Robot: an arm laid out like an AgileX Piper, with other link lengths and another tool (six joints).
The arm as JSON. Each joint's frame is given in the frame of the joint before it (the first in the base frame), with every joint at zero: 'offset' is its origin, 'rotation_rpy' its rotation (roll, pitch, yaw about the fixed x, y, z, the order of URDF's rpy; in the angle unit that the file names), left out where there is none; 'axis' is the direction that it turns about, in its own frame. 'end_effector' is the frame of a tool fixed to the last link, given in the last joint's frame.
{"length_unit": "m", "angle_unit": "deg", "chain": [
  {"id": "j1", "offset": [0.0, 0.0, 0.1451], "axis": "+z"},
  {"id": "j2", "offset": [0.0, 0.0, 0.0], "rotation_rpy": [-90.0, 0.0, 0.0], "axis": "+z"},
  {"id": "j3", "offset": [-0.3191, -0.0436, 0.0], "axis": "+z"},
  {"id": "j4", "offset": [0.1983, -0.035, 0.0], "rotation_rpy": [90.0, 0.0, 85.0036], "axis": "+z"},
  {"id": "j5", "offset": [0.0, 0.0, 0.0], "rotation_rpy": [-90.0, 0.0, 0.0], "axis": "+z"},
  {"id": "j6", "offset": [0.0, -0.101, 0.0], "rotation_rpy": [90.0, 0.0, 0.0], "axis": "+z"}
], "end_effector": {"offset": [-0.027, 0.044, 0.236], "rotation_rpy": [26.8, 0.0, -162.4]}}
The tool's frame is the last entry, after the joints.
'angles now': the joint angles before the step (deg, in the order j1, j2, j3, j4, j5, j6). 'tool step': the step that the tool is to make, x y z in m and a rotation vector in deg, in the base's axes. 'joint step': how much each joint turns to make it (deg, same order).
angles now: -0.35 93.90 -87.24 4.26 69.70 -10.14
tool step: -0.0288 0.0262 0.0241 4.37 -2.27 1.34
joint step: -0.06 -6.90 4.90 4.91 -0.07 -1.57
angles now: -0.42 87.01 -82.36 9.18 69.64 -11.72
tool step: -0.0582 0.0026 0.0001 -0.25 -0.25 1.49
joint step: -0.02 -10.14 10.08 0.32 0.06 -1.62
